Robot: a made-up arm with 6 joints.
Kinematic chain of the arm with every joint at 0, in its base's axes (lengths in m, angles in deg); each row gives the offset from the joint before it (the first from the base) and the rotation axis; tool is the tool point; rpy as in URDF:
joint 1: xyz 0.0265 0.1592 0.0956 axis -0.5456 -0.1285 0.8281
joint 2: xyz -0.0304 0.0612 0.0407 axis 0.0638 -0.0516 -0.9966
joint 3: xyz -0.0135 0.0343 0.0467 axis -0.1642 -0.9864 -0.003
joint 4: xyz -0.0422 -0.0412 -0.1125 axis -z
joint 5: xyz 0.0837 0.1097 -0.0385 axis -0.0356 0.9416 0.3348
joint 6: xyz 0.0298 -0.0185 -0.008 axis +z
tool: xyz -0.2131 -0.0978 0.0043 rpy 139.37 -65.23 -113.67
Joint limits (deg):
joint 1: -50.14..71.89
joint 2: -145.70..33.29
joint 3: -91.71..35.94
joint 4: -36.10..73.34
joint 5: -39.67..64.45
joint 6: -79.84..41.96
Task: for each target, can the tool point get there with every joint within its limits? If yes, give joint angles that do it. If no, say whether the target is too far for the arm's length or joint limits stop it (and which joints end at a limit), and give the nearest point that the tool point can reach.
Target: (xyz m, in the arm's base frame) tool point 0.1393 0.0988 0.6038
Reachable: no: joint limits stop it (at a limit: joint 2, joint 3, joint 4, joint 5) | nearest point 0.0932 0.1112 0.4920 | short by 0.122 m
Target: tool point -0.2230 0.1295 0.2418
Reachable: yes | joints -30.93 -91.93 -80.95 33.18 -3.28 -41.01
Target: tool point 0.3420 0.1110 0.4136
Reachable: no: joint limits stop it (at a limit: joint 2, joint 4, joint 5) | nearest point 0.2424 0.1197 0.3556 | short by 0.116 m
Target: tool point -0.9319 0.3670 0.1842
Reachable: no: too far | nearest point -0.4496 0.2650 0.1487 | short by 0.494 m
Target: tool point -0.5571 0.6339 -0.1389
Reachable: no: too far | nearest point -0.3361 0.4296 -0.0051 | short by 0.329 m
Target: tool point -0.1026 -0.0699 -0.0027
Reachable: yes | joints 13.90 -97.49 1.19 -26.89 -29.20 -53.27
